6 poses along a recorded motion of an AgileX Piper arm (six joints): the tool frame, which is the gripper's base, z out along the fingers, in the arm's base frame.
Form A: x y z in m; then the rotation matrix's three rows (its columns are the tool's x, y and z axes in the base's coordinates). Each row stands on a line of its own.
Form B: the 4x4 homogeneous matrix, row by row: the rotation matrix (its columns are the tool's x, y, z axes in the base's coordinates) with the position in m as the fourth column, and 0 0 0 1 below. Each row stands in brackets. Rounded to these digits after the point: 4 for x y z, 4 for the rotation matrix.
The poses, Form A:
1:
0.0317 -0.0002 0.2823
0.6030 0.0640 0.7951
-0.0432 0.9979 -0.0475
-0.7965 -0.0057 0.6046
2:
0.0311 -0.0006 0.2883
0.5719 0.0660 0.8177
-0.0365 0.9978 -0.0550
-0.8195 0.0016 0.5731
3:
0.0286 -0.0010 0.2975
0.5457 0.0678 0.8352
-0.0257 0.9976 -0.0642
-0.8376 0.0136 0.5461
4:
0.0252 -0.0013 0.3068
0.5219 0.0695 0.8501
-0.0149 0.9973 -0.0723
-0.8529 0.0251 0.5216
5:
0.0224 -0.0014 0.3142
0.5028 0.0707 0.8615
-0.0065 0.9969 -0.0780
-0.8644 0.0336 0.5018
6:
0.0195 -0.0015 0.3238
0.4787 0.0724 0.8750
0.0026 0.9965 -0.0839
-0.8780 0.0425 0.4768
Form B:
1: [[0.6030 0.0640 0.7951 0.0317], [-0.0432 0.9979 -0.0475 -0.0002], [-0.7965 -0.0057 0.6046 0.2823], [0 0 0 1]]
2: [[0.5719 0.0660 0.8177 0.0311], [-0.0365 0.9978 -0.0550 -0.0006], [-0.8195 0.0016 0.5731 0.2883], [0 0 0 1]]
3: [[0.5457 0.0678 0.8352 0.0286], [-0.0257 0.9976 -0.0642 -0.0010], [-0.8376 0.0136 0.5461 0.2975], [0 0 0 1]]
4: [[0.5219 0.0695 0.8501 0.0252], [-0.0149 0.9973 -0.0723 -0.0013], [-0.8529 0.0251 0.5216 0.3068], [0 0 0 1]]
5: [[0.5028 0.0707 0.8615 0.0224], [-0.0065 0.9969 -0.0780 -0.0014], [-0.8644 0.0336 0.5018 0.3142], [0 0 0 1]]
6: [[0.4787 0.0724 0.8750 0.0195], [0.0026 0.9965 -0.0839 -0.0015], [-0.8780 0.0425 0.4768 0.3238], [0 0 0 1]]
